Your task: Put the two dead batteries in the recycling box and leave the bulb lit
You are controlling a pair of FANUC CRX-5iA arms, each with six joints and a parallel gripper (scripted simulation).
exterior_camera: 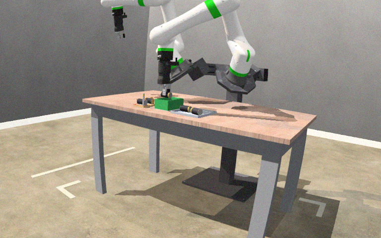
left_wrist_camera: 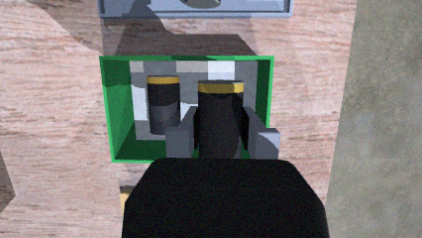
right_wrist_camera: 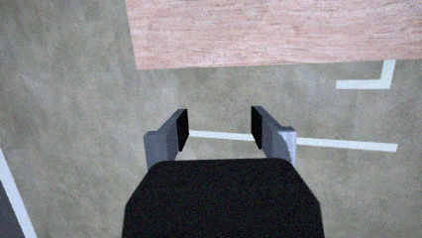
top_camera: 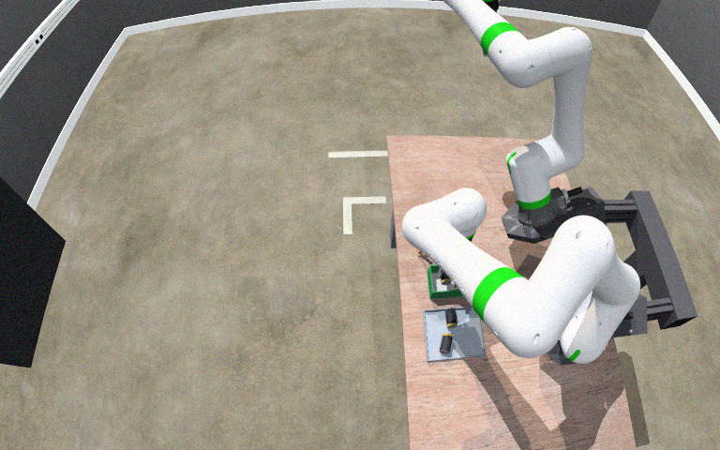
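My left hand is 30 mm past the green recycling box and 80 mm above it. Round my left hand: grey tray (10 mm behind, 180 mm to the left, 100 mm below).
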